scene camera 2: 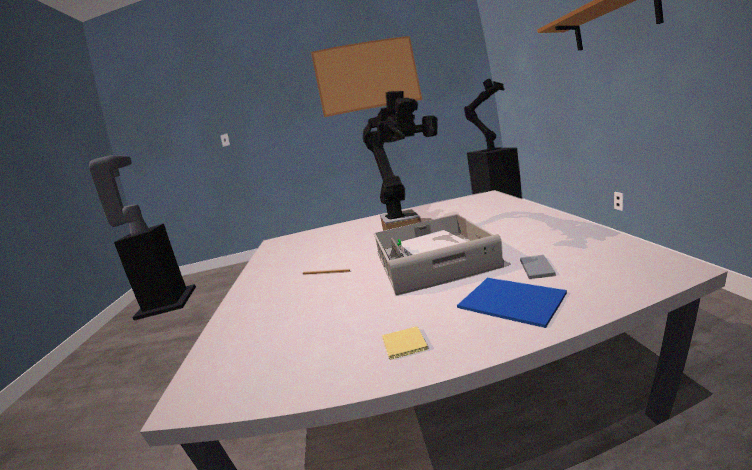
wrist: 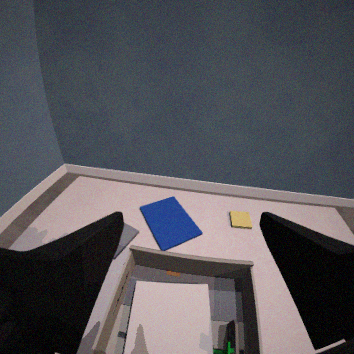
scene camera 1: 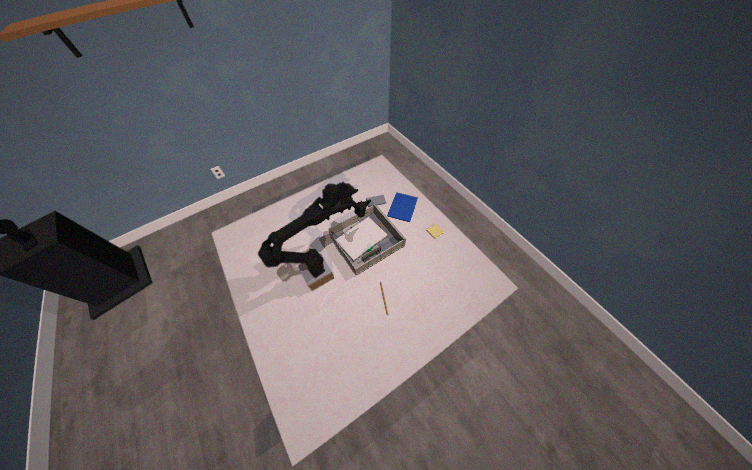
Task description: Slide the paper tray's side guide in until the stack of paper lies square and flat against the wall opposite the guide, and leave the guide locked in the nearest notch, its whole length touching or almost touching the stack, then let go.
Labels:
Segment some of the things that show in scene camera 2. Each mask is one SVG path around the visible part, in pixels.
My gripper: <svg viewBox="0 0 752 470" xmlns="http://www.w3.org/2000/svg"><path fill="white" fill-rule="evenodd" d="M377 124L378 140L381 143L402 140L405 137L414 136L414 133L423 132L423 135L426 137L437 135L436 116L423 116L422 124L415 125L415 115L413 115L413 112L417 110L418 102L412 98L396 99L395 115L393 115L392 122L390 120L380 121Z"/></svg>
A blue book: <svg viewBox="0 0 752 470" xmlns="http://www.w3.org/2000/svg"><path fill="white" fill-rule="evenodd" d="M457 308L546 328L564 299L567 290L486 278L457 304Z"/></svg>

